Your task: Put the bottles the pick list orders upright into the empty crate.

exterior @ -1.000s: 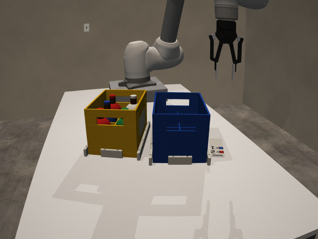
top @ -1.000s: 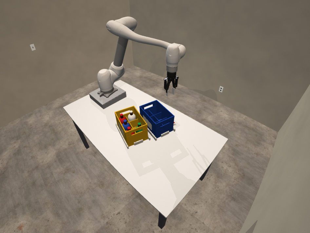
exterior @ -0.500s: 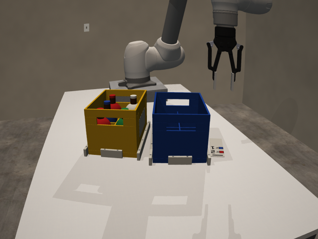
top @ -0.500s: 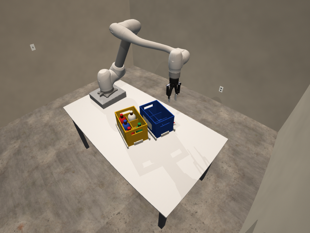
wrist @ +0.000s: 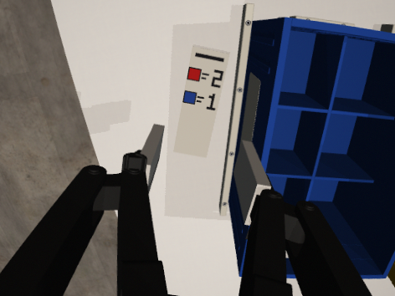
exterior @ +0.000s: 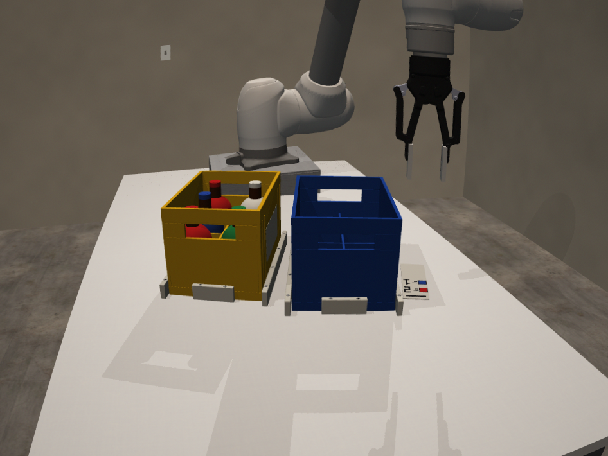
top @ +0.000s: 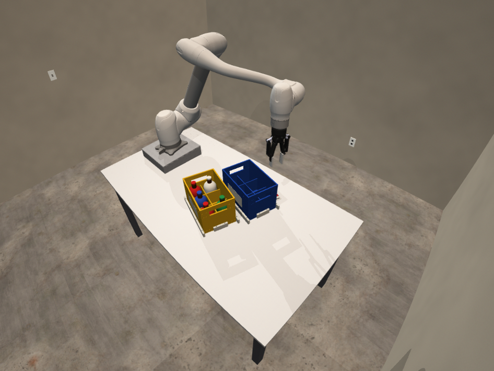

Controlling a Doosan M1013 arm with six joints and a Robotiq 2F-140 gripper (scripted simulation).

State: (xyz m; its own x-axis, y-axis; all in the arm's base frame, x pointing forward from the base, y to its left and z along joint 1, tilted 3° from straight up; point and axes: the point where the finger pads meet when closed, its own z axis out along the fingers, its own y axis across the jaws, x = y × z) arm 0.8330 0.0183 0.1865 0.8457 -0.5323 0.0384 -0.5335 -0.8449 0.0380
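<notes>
The blue bottle is 260 mm behind my hand, 350 mm to the right of it and 160 mm below it. The rest, counted from my hand: pick list 20 mm behind, 10 mm to the left, 250 mm below; green bottle 140 mm behind, 310 mm to the right, 160 mm below; blue crate 100 mm behind, 120 mm to the right, 170 mm below.
</notes>
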